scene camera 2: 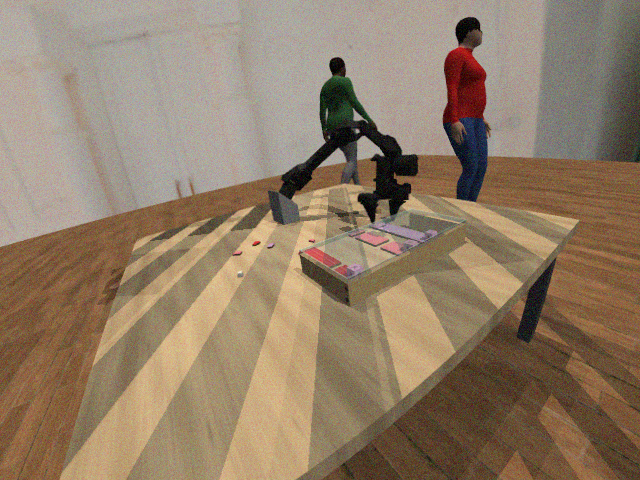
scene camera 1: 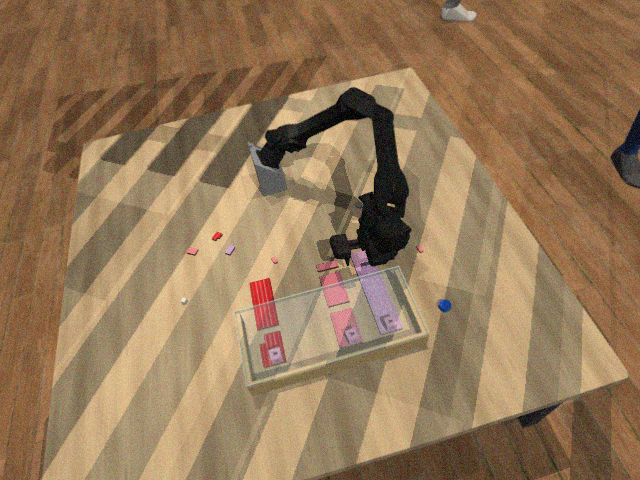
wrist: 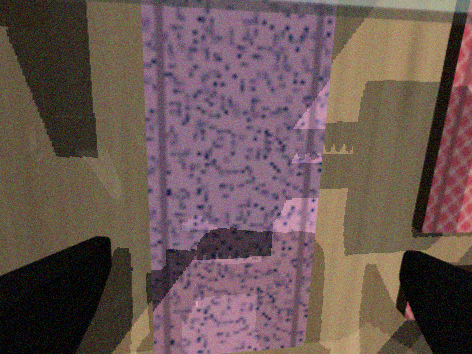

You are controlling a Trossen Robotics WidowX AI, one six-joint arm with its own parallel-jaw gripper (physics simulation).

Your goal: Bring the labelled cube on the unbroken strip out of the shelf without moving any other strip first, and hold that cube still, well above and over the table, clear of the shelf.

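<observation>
A speckled purple strip (scene camera 1: 376,291) (scene camera 2: 400,230) (wrist: 240,125) is unbroken. Its robot-side end sticks out of the low glass-topped shelf (scene camera 1: 338,363) (scene camera 2: 392,268). A labelled cube (scene camera 1: 389,322) (scene camera 2: 430,235) sits on its far end, under the glass. The pink checked strip (scene camera 1: 334,289) is in separate pieces, with a cube (scene camera 1: 351,334) on the far piece. The red striped strip (scene camera 1: 263,304) (scene camera 2: 323,256) is split too, with a cube (scene camera 1: 275,353) (scene camera 2: 355,269) on its far piece. My gripper (scene camera 1: 362,261) (scene camera 2: 383,217) (wrist: 257,257) is open and empty above the purple strip's protruding end, one finger at each side.
A blue ball (scene camera 1: 444,305) lies right of the shelf. A white bit (scene camera 1: 184,300) (scene camera 2: 240,273), a red bit (scene camera 1: 217,236) (scene camera 2: 256,242), a purple bit (scene camera 1: 230,250) (scene camera 2: 270,245) and pink bits lie on the table. Two people stand beyond the table in scene camera 2.
</observation>
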